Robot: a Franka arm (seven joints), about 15 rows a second.
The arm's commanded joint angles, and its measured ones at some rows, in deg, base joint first. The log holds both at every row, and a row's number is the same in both.
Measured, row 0:
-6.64, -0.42, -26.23, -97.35, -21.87, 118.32, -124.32
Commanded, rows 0 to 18:
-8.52, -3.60, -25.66, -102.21, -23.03, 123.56, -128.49
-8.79, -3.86, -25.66, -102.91, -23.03, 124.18, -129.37
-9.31, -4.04, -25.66, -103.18, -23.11, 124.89, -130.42
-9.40, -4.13, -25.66, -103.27, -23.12, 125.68, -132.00
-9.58, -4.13, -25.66, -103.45, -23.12, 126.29, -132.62
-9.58, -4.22, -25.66, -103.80, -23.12, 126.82, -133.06
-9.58, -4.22, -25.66, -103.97, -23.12, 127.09, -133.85
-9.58, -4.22, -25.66, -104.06, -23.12, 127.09, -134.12
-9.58, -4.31, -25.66, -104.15, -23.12, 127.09, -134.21
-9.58, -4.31, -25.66, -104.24, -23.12, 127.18, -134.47
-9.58, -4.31, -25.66, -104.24, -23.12, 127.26, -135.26
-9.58, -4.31, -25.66, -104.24, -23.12, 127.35, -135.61
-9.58, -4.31, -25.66, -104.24, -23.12, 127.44, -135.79
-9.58, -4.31, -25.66, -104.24, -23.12, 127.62, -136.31
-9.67, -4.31, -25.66, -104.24, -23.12, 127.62, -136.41
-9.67, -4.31, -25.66, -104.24, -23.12, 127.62, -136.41
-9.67, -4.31, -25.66, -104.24, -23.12, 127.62, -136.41
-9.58, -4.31, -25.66, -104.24, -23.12, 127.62, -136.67
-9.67, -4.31, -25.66, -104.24, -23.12, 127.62, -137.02
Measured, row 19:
-9.01, -2.43, -26.27, -102.26, -21.96, 126.40, -135.98
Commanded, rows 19 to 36:
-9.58, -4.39, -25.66, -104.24, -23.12, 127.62, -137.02
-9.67, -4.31, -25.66, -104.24, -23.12, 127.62, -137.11
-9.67, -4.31, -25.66, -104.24, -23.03, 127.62, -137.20
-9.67, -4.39, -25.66, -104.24, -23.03, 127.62, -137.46
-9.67, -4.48, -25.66, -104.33, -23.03, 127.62, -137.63
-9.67, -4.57, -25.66, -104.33, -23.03, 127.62, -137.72
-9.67, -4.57, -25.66, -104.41, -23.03, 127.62, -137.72
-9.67, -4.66, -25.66, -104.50, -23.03, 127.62, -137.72
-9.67, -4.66, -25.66, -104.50, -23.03, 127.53, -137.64
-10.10, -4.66, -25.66, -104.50, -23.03, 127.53, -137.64
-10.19, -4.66, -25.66, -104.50, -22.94, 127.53, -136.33
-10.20, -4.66, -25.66, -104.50, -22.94, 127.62, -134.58
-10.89, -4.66, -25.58, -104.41, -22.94, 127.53, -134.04
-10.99, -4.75, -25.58, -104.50, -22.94, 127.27, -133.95
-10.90, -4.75, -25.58, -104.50, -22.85, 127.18, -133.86
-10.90, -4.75, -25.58, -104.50, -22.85, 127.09, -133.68
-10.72, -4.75, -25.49, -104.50, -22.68, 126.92, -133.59
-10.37, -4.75, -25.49, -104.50, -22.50, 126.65, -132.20
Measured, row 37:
-10.39, -2.75, -26.21, -102.39, -21.95, 126.42, -134.46
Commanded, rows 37 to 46:
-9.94, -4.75, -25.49, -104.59, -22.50, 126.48, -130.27
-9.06, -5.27, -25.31, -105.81, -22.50, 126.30, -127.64
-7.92, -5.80, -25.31, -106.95, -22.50, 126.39, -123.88
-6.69, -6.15, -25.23, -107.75, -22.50, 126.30, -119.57
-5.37, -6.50, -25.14, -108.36, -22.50, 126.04, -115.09
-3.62, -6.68, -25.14, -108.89, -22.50, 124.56, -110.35
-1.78, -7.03, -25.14, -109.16, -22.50, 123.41, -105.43
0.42, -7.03, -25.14, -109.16, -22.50, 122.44, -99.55
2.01, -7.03, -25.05, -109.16, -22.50, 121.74, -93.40
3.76, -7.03, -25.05, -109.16, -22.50, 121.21, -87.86
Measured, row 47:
0.54, -4.66, -24.98, -107.32, -21.91, 123.08, -97.76
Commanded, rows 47 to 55:
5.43, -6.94, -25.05, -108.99, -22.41, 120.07, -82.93
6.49, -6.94, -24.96, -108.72, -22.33, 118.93, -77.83
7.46, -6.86, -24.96, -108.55, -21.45, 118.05, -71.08
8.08, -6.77, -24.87, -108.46, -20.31, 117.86, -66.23
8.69, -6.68, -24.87, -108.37, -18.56, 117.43, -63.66
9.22, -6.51, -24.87, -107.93, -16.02, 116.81, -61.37
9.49, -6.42, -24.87, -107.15, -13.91, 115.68, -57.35
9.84, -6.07, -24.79, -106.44, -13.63, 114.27, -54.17
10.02, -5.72, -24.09, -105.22, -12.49, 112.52, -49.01
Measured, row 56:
8.98, -5.04, -24.51, -106.71, -14.53, 116.31, -56.62
